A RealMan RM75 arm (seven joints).
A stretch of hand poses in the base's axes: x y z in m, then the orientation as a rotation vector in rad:
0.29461, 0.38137, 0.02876, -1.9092, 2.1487, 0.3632
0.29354, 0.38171, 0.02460, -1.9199, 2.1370, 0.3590
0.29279, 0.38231, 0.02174, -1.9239, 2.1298, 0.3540
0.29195, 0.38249, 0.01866, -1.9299, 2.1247, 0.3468
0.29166, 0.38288, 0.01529, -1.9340, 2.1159, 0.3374
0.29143, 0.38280, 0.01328, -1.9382, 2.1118, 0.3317
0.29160, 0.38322, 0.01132, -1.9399, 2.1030, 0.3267
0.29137, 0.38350, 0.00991, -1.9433, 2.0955, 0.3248
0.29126, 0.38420, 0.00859, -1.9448, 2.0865, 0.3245
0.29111, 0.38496, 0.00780, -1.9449, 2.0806, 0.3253
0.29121, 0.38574, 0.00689, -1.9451, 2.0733, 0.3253
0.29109, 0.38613, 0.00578, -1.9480, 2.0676, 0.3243
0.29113, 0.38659, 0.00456, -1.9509, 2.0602, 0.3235
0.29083, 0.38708, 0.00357, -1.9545, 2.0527, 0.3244
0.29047, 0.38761, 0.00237, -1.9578, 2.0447, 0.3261
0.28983, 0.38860, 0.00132, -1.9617, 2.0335, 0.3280
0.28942, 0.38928, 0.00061, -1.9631, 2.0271, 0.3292
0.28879, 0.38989, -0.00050, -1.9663, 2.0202, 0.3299
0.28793, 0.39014, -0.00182, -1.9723, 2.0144, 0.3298
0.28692, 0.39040, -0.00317, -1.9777, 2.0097, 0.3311
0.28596, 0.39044, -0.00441, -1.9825, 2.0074, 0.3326
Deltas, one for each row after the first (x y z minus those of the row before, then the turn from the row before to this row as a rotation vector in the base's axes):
-0.00107, 0.00034, -0.00416, -0.0007, -0.0052, 0.0101
-0.00075, 0.00060, -0.00286, -0.0003, -0.0054, 0.0045
-0.00084, 0.00018, -0.00308, -0.0033, -0.0046, 0.0046
-0.00029, 0.00039, -0.00337, -0.0014, -0.0086, 0.0047
-0.00023, -0.00008, -0.00201, -0.0024, -0.0039, 0.0034
0.00017, 0.00042, -0.00196, 0.0016, -0.0071, 0.0038
-0.00023, 0.00028, -0.00141, 0.0014, -0.0041, 0.0046
-0.00011, 0.00070, -0.00132, 0.0038, -0.0048, 0.0043
-0.00015, 0.00076, -0.00079, 0.0034, -0.0029, 0.0024
0.00010, 0.00078, -0.00091, 0.0037, -0.0041, 0.0030
-0.00012, 0.00039, -0.00111, 0.0011, -0.0027, 0.0038
0.00004, 0.00046, -0.00122, 0.0020, -0.0036, 0.0045
-0.00030, 0.00049, -0.00099, 0.0024, -0.0024, 0.0051
-0.00036, 0.00053, -0.00120, 0.0032, -0.0024, 0.0052
-0.00064, 0.00099, -0.00105, 0.0046, -0.0038, 0.0069
-0.00041, 0.00068, -0.00071, 0.0031, -0.0024, 0.0035
-0.00063, 0.00061, -0.00111, 0.0022, -0.0023, 0.0047
-0.00086, 0.00025, -0.00132, -0.0002, -0.0011, 0.0057
-0.00101, 0.00026, -0.00135, 0.0001, 0.0001, 0.0051
-0.00096, 0.00004, -0.00124, -0.0008, 0.0013, 0.0038

